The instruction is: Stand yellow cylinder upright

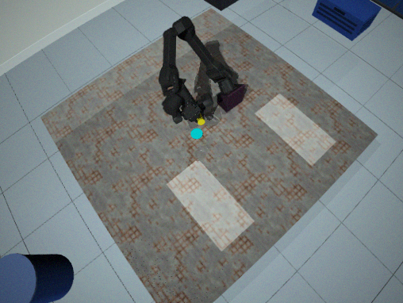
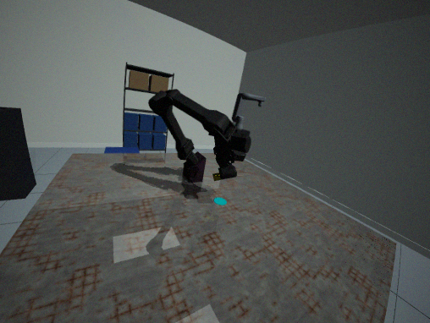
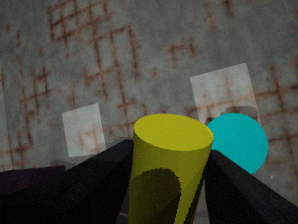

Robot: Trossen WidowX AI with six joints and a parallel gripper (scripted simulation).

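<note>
Right now the cyan circle is 2 cm ahead of my gripper tip, 2 cm to the right of it and 12 cm below it. The rest, counted from my gripper tip: yellow tall cylinder (1 cm behind, 2 cm to the right, 1 cm below).
</note>
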